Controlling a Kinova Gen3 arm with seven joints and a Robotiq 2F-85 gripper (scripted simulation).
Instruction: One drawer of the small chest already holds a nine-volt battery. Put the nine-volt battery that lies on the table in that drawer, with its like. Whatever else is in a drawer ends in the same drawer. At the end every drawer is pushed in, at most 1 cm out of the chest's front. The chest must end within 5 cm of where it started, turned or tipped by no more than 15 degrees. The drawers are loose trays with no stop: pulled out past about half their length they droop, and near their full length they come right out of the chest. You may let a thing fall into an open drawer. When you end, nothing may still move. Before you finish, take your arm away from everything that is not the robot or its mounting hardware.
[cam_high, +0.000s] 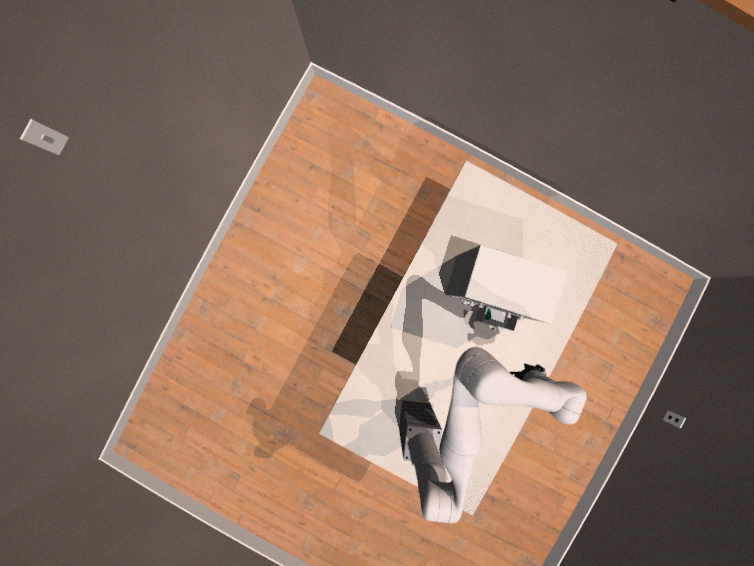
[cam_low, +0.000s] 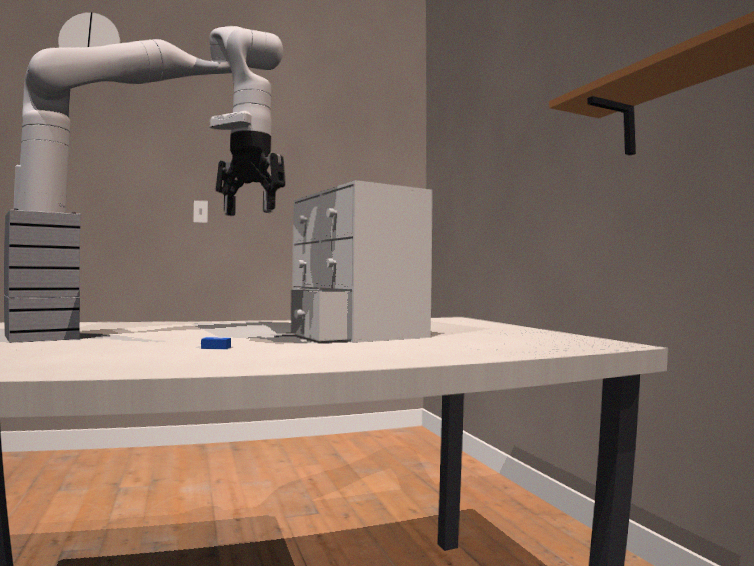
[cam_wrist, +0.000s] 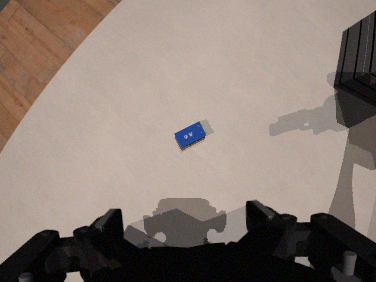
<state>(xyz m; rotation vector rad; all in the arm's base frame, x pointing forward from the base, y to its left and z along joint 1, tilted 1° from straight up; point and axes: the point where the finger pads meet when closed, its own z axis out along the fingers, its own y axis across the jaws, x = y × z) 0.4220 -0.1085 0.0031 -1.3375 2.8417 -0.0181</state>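
Right now my hand is 6 cm past the blue nine-volt battery, 3 cm to the left of it and 24 cm above it. From my hand the other things lie so: green block: 15 cm ahead, 13 cm to the left, 23 cm below.
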